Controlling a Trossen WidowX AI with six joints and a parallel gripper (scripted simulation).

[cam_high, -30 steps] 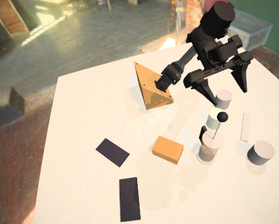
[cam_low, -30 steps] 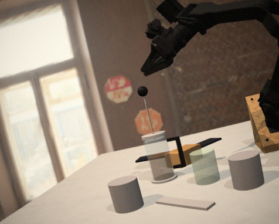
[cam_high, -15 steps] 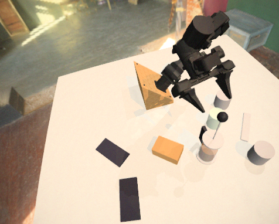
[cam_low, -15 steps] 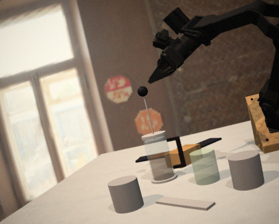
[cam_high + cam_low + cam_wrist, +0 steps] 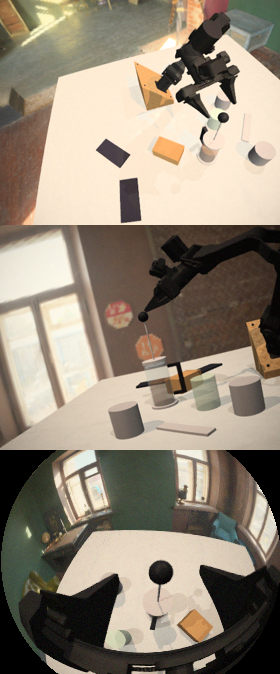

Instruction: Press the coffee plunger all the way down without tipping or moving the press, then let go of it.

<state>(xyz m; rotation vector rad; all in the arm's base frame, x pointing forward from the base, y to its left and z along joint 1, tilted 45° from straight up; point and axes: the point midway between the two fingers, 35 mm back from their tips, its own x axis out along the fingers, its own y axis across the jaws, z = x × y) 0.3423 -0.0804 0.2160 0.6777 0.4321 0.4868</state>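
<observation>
Now: gripper tip 150 mm above the coffee press. The rest, counted from my gripper tip: pale green cylinder: 240 mm below, 120 mm behind, 90 mm to the left; then orange block: 260 mm below, 150 mm to the right, 40 mm behind.
</observation>
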